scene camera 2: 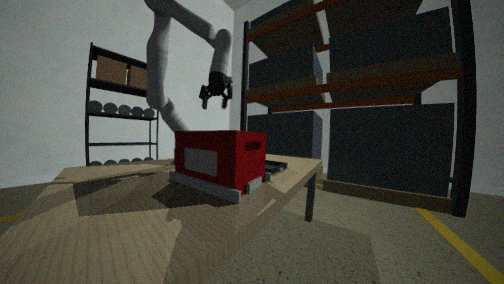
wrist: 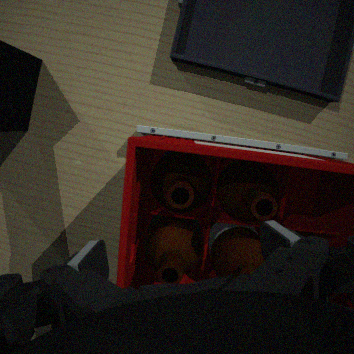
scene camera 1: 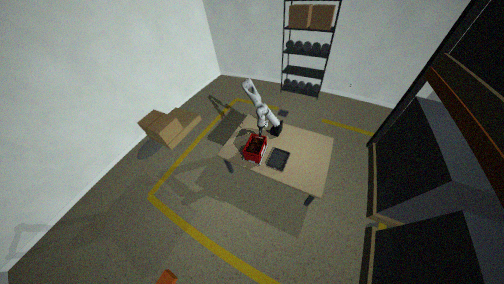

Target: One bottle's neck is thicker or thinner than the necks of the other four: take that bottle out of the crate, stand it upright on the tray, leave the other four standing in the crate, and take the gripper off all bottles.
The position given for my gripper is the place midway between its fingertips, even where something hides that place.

Note:
My gripper [scene camera 2: 213, 108] is open, with nothing in its grasp. Further things: a dark tray [wrist: 300, 53].
My gripper also shows in the wrist view [wrist: 183, 247].

